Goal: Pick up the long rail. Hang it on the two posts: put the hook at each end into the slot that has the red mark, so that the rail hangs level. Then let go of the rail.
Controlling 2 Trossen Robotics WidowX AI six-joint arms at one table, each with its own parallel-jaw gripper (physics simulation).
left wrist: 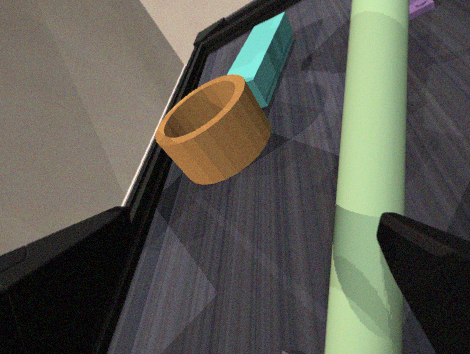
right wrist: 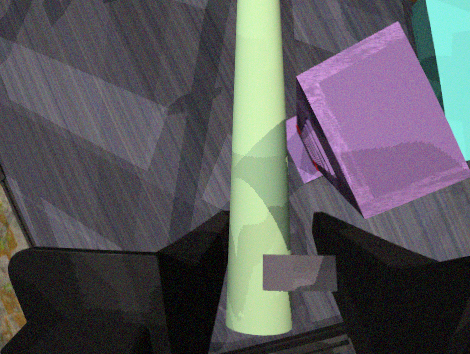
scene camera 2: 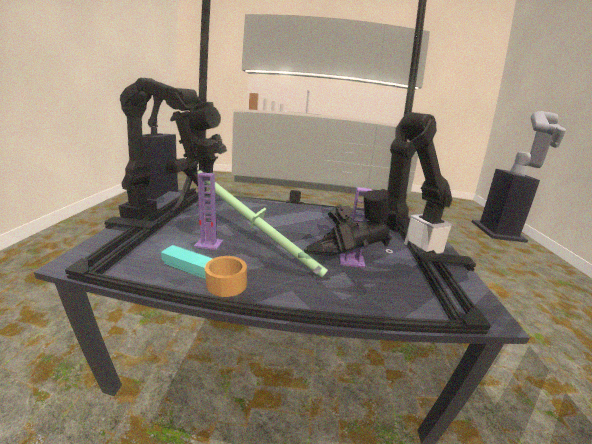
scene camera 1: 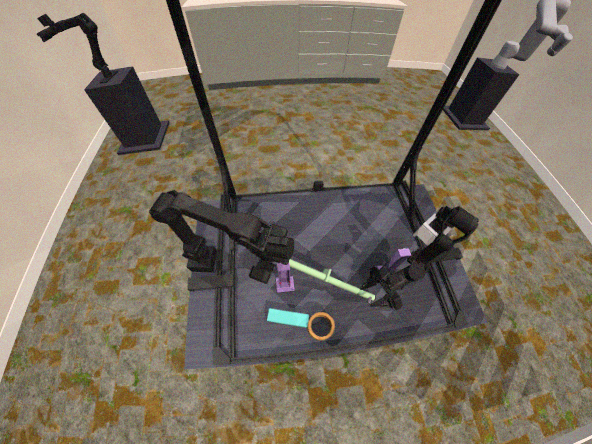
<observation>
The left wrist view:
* my left gripper: 255,221
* pale green rail: 365,302, touched by my left gripper
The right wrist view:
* my right gripper: 271,220
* pale green rail: 262,273
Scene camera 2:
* my left gripper: 305,250
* my right gripper: 205,185
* pale green rail: 256,220
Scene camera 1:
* my left gripper: 364,297
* my right gripper: 276,259
</observation>
